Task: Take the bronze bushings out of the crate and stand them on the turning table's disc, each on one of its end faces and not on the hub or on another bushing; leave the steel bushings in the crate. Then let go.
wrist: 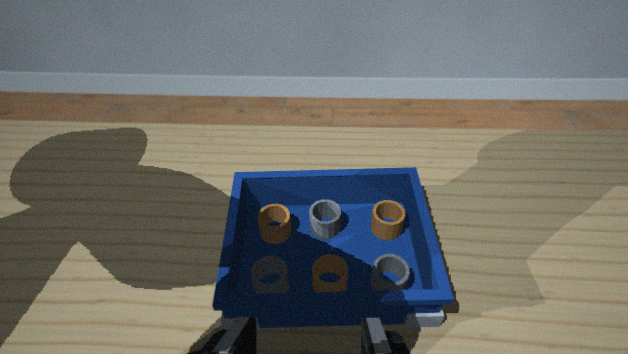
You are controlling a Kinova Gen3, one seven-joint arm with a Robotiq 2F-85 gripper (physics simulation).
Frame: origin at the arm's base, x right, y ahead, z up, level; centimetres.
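Seen in the pictures: gripper, between the fingertips: (308,342).
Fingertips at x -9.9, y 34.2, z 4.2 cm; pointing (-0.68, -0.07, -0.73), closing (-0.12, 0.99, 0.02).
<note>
A point is followed by its place in that frame.
A blue crate (325,173) @(x -33.0, y 31.9, z -9.7 cm) stands on the table and holds three bronze and three steel bushings, all upright. In its far row are a bronze bushing (274,232) @(x -26.8, y 27.7, z -12.3 cm) at the left, a steel bushing (326,228) @(x -28.1, y 32.7, z -12.4 cm) in the middle and another bronze bushing (388,229) @(x -28.8, y 38.7, z -12.4 cm) at the right. In its near row are a steel bushing (270,285) @(x -20.8, y 28.7, z -11.6 cm) at the left, a bronze bushing (330,285) @(x -21.5, y 33.8, z -11.7 cm) in the middle and a steel bushing (406,272) @(x -23.7, y 40.3, z -11.6 cm) at the right. My gripper (309,336) @(x -9.9, y 34.2, z 4.1 cm) is open, partway, with nothing between its fingers, at the bottom edge of the view, above the crate's near side. The turning table does not show.
The crate's walls stand higher than its floor around the bushings. A pale grey piece (431,319) @(x -20.4, y 42.5, z -13.2 cm) shows under the crate's near right corner. The wooden table (150,320) @(x -17.7, y 18.3, z -14.7 cm) carries broad shadows. Beyond it are a reddish wood strip (310,114) and a grey wall (310,40).
</note>
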